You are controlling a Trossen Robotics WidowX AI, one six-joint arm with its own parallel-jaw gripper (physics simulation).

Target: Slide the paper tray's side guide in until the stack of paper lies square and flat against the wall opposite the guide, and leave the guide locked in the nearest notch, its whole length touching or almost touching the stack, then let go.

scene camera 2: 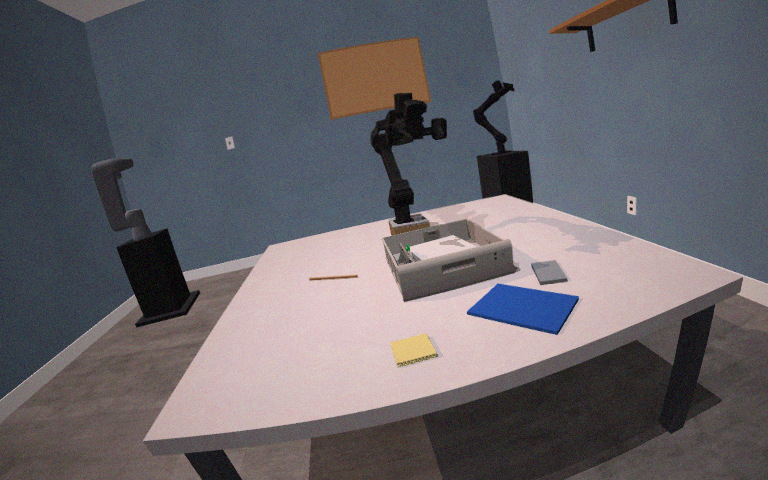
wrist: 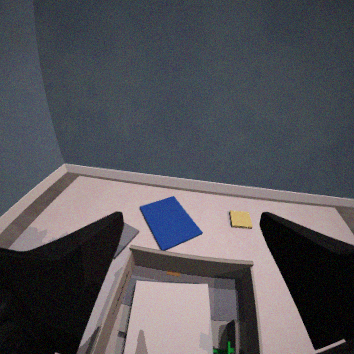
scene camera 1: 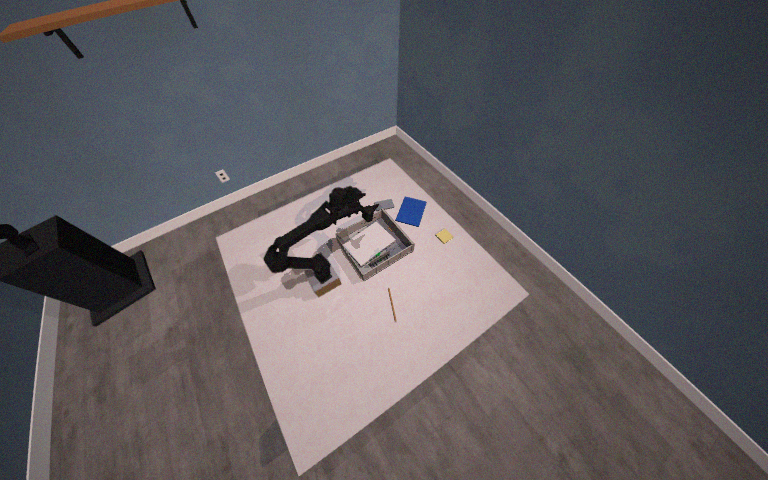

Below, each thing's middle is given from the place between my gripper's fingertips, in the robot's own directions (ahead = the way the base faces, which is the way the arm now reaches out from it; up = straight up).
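Labels:
There's the white paper stack (scene camera 1: 363, 247), which is 35 cm below my hand, 1 cm to the left of it and 4 cm behind it. The yellow sticky pad (scene camera 2: 418, 348) is 38 cm below my hand, and it's 34 cm ahead of it and 24 cm to the right. I can see the blue book (scene camera 2: 544, 311) as well, and that's 38 cm below my hand, 3 cm to the left of it and 33 cm ahead.

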